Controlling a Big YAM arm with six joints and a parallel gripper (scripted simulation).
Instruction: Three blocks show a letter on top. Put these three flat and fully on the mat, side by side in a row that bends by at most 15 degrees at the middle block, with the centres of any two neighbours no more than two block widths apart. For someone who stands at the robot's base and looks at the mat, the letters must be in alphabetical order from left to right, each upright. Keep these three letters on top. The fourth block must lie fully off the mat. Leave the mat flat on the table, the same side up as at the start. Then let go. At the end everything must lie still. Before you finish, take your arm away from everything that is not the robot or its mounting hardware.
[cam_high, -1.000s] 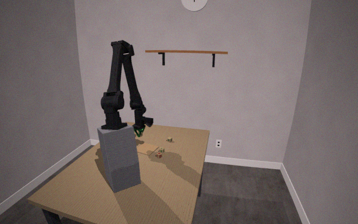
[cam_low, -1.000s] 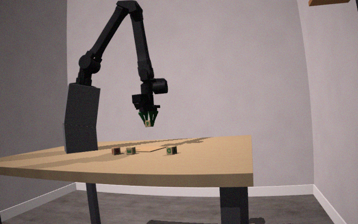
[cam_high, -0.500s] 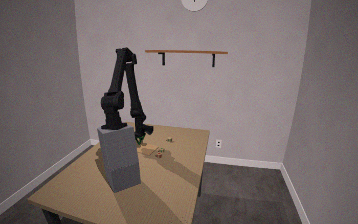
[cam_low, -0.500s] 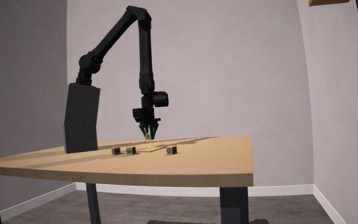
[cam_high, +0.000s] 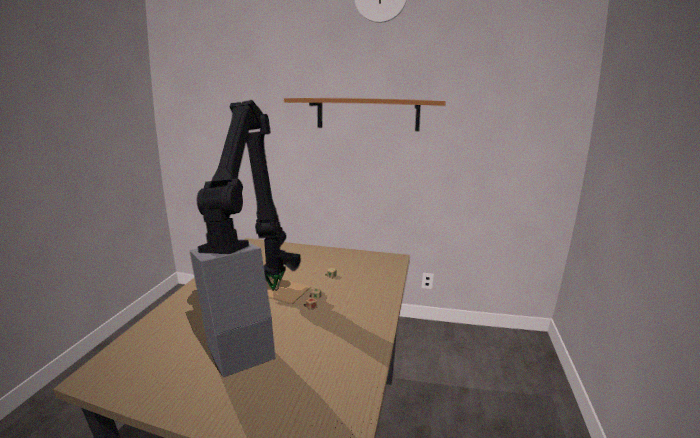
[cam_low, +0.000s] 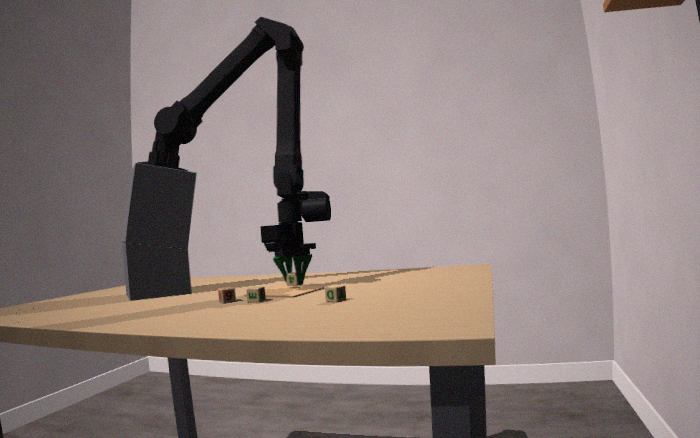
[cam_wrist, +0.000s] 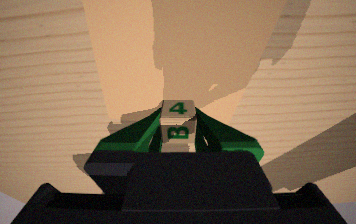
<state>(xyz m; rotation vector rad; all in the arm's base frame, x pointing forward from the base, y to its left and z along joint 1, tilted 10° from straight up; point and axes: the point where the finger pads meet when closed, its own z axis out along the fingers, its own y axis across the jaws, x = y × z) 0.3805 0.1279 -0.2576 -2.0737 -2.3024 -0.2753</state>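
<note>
Now: the dark block 10 mm above my hand. The rest, counted from my hand: pale mat: 10 mm ahead, 50 mm to the right, 20 mm below; then green-lettered block: 200 mm ahead, 150 mm to the right.
</note>
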